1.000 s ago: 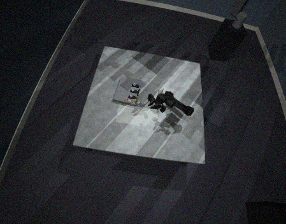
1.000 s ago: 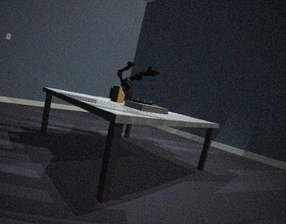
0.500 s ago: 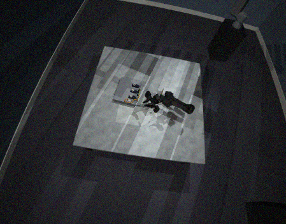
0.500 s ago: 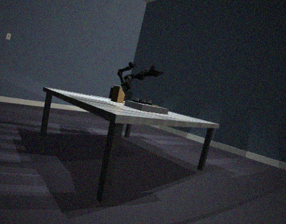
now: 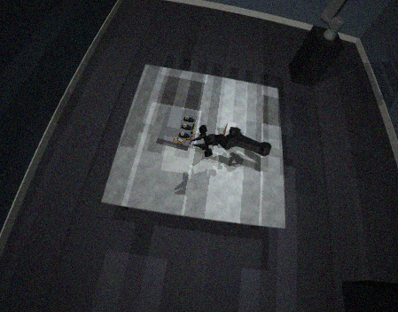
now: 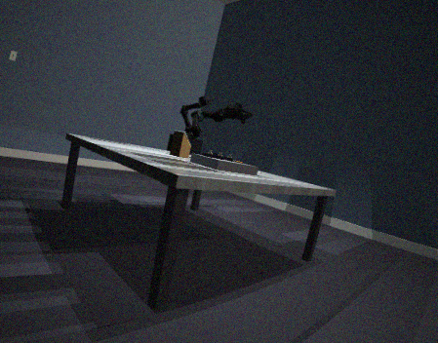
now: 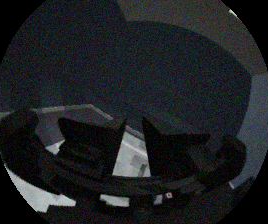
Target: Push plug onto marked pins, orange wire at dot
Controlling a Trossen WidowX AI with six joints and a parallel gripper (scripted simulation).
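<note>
The grey holder plate is 14 cm ahead of my gripper tip, 31 cm to the right of it and 35 cm below it.
</note>
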